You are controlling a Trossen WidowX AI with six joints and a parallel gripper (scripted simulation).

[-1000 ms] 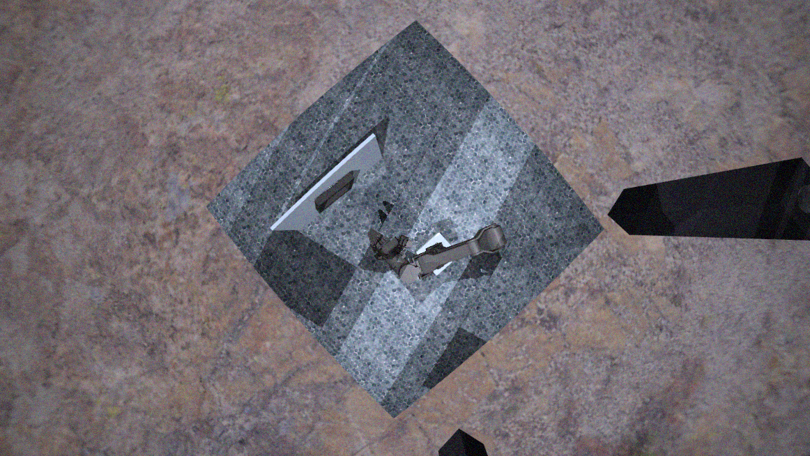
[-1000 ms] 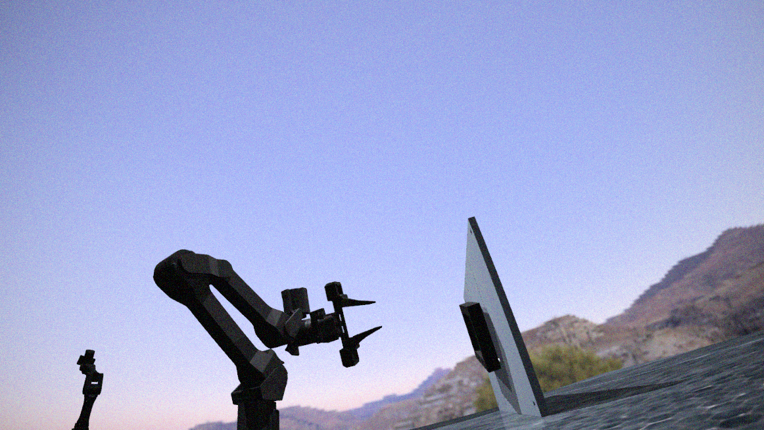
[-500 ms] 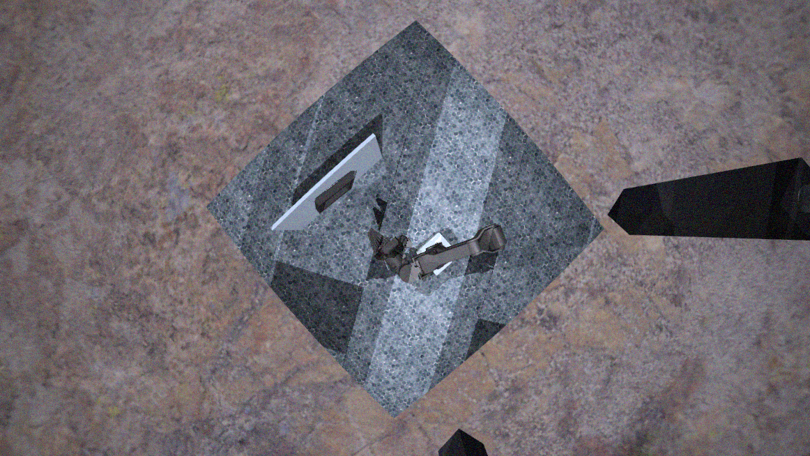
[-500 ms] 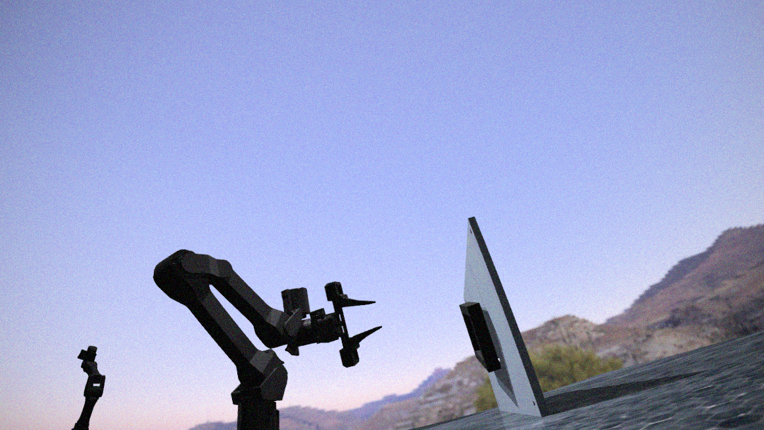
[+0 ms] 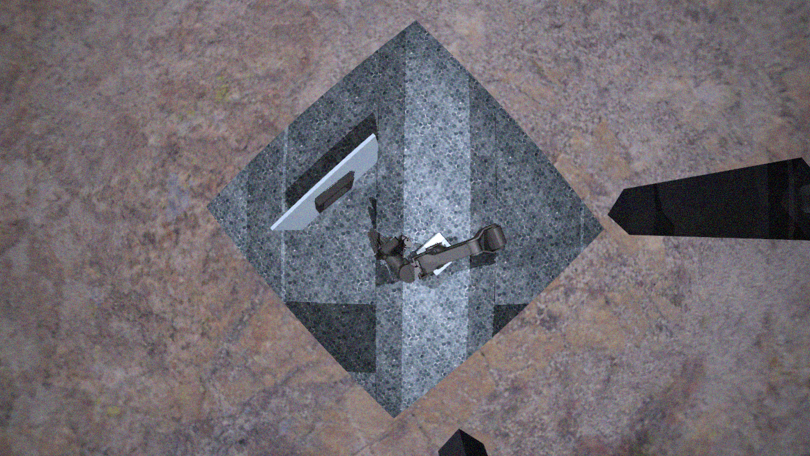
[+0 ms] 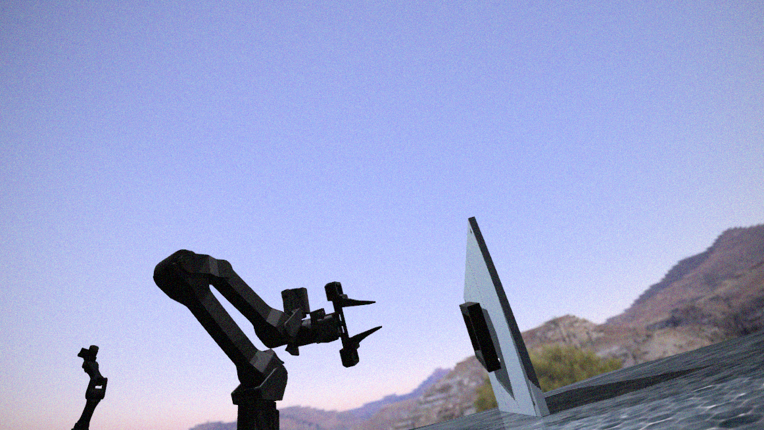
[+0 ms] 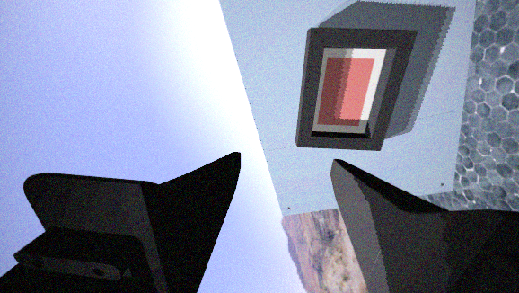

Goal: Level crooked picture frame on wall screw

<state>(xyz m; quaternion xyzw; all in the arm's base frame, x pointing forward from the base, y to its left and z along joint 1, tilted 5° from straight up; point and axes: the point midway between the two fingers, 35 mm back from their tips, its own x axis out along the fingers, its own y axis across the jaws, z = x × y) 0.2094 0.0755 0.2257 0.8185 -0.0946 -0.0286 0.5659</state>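
My gripper tip is 20 cm short of the picture frame, 9 cm above it and 2 cm to the left of it. The rest, counted from my gripper tip: wall panel: 21 cm ahead, 10 cm below, 3 cm to the right.
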